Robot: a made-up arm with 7 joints. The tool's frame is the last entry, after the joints.
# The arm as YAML. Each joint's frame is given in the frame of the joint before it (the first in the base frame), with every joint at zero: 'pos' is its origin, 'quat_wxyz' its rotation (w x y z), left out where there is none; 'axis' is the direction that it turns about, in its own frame. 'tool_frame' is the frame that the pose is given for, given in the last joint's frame.
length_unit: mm
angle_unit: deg
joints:
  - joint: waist
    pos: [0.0, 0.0, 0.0]
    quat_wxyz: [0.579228, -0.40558, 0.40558, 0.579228]
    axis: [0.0, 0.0, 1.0]
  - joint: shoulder
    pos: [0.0, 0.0, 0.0]
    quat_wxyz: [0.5, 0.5, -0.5, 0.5]
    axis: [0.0, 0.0, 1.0]
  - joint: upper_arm
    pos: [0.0, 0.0, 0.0]
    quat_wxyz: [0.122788, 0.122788, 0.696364, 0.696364]
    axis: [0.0, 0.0, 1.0]
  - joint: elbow
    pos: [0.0, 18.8, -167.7]
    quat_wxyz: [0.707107, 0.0, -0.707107, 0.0]
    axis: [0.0, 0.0, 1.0]
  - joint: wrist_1
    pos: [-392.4, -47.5, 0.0]
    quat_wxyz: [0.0, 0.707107, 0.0, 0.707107]
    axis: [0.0, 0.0, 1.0]
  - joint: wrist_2
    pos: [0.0, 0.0, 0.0]
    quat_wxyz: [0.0, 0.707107, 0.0, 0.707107]
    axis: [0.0, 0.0, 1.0]
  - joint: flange
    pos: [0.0, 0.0, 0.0]
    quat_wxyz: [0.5, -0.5, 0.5, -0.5]
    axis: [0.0, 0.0, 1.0]
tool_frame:
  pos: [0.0, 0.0, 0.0]
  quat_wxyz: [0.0, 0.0, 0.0, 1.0]
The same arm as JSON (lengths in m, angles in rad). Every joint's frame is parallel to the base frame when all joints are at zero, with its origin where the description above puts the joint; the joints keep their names.
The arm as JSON. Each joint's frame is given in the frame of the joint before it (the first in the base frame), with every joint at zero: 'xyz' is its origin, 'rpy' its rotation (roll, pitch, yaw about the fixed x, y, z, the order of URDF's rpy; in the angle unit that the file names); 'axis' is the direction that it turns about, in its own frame. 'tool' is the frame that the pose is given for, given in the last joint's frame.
{"units": {"length": "m", "angle": "rad"}, "joints": [
  {"name": "waist", "type": "revolute", "origin": {"xyz": [0.0, 0.0, 0.0], "rpy": [0.0, 0.0, 0.0]}, "axis": [0.0, 0.9397, 0.342]},
  {"name": "shoulder", "type": "revolute", "origin": {"xyz": [0.0, 0.0, 0.0], "rpy": [0.0, 0.0, 0.0]}, "axis": [1.0, 0.0, 0.0]},
  {"name": "upper_arm", "type": "revolute", "origin": {"xyz": [0.0, 0.0, 0.0], "rpy": [0.0, 0.0, 0.0]}, "axis": [0.0, 0.0, 1.0]},
  {"name": "elbow", "type": "revolute", "origin": {"xyz": [0.0188, 0.0, -0.1677], "rpy": [0.0, 0.0, 0.0]}, "axis": [0.0, 1.0, 0.0]},
  {"name": "wrist_1", "type": "revolute", "origin": {"xyz": [-0.0475, 0.0, -0.3924], "rpy": [0.0, 0.0, 0.0]}, "axis": [0.0, 0.0, 1.0]},
  {"name": "wrist_2", "type": "revolute", "origin": {"xyz": [0.0, 0.0, 0.0], "rpy": [0.0, 0.0, 0.0]}, "axis": [0.0, 1.0, 0.0]},
  {"name": "flange", "type": "revolute", "origin": {"xyz": [0.0, 0.0, 0.0], "rpy": [0.0, 0.0, 0.0]}, "axis": [0.0, 0.0, 1.0]}
], "tool": {"origin": {"xyz": [0.0, 0.0, 0.0], "rpy": [0.0, 0.0, 0.0]}}}

